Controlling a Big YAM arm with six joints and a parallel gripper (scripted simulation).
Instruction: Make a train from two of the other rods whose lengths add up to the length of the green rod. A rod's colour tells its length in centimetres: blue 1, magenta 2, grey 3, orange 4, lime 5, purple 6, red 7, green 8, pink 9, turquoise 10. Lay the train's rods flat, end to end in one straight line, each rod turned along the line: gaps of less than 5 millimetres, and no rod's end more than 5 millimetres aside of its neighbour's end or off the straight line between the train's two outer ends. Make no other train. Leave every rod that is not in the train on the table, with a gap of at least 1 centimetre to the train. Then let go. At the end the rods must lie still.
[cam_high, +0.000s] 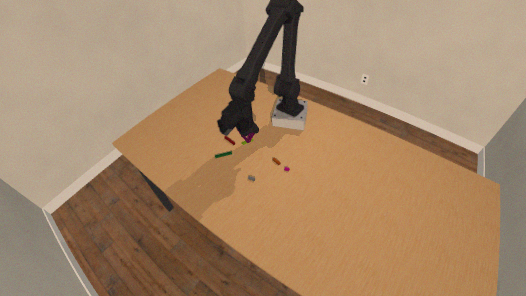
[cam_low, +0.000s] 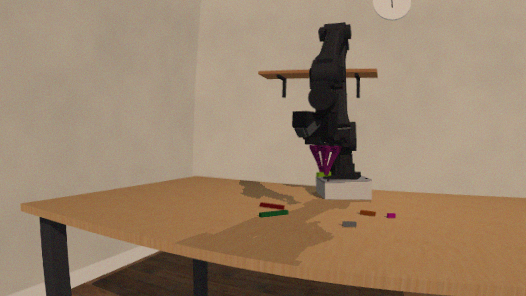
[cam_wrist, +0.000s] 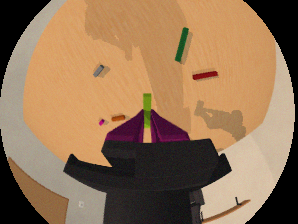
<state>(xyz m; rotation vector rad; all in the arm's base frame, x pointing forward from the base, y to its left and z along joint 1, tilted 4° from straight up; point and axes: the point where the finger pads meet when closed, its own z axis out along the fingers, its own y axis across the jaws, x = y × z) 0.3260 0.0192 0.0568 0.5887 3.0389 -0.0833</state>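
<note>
The grey rod is 90 mm ahead of my hand, 90 mm to the left of it and 110 mm below it. Also, from my hand: lime rod (10 mm below); green rod (70 mm ahead, 100 mm to the right, 110 mm below); orange rod (50 mm behind, 110 mm to the left, 110 mm below).
</note>
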